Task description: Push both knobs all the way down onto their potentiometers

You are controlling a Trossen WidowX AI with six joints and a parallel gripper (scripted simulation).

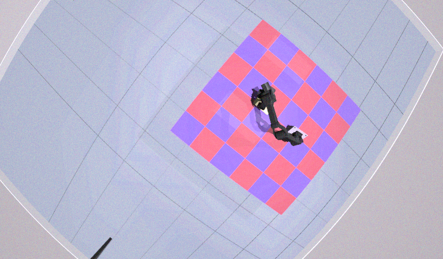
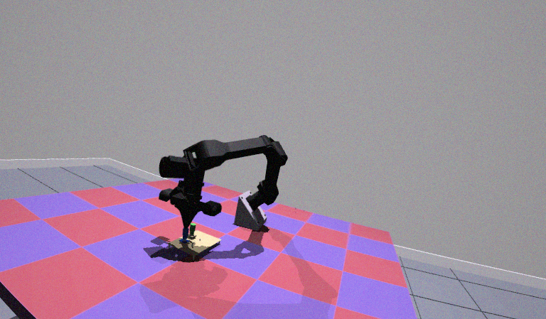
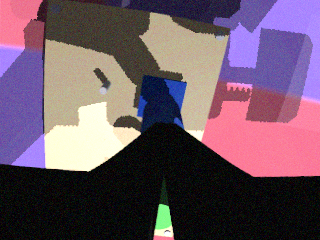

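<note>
My gripper tip is now 10 mm above the blue knob. Round my gripper tip: green knob 50 mm behind, 20 mm below.
</note>
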